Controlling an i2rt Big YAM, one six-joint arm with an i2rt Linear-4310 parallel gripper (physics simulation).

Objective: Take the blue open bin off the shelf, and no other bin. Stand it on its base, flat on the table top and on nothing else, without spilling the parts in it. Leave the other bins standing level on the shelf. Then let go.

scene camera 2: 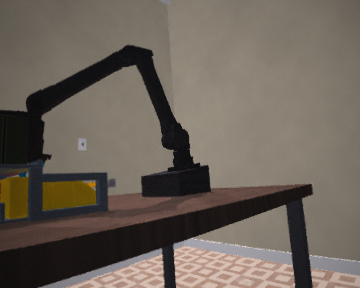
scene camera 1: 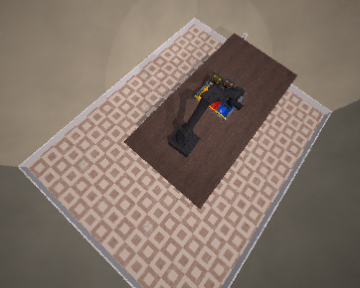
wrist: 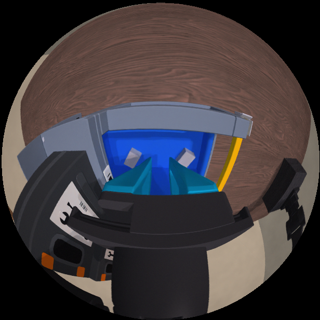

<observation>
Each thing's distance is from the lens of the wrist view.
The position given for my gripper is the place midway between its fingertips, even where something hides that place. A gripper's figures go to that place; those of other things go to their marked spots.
my gripper (wrist: pixel 160 161): 0.13 m
blue bin (wrist: pixel 159 144): 0.18 m
</observation>
